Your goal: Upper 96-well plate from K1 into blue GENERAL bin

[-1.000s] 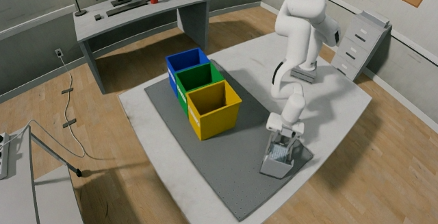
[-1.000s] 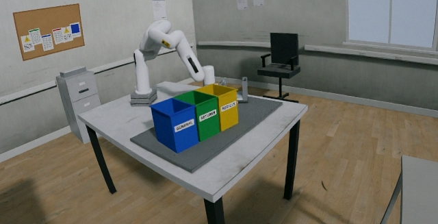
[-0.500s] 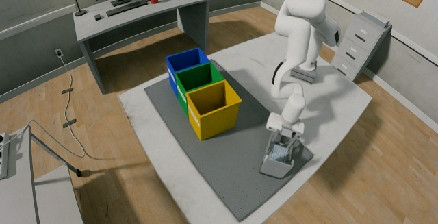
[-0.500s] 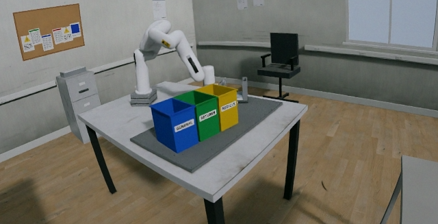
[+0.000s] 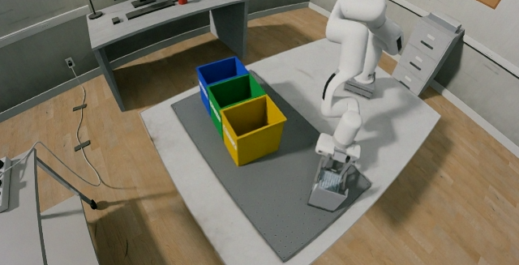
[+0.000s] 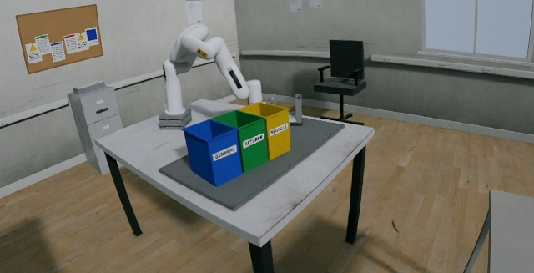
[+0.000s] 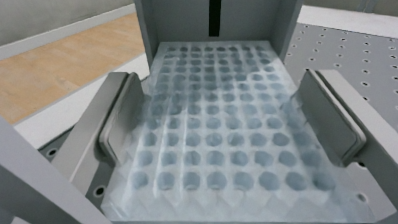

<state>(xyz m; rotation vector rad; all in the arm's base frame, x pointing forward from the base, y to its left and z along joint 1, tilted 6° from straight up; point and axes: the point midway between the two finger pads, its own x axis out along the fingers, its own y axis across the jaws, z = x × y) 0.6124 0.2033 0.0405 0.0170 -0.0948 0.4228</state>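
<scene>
Right now my hand is 2 cm short of the white plate, 1 cm to the right of it and 2 cm above it. Round my hand: green bin 4 cm ahead, 44 cm to the right, 4 cm above; then blue general bin 57 cm to the right, 4 cm above; then yellow bin 7 cm ahead, 31 cm to the right, 4 cm above.
</scene>
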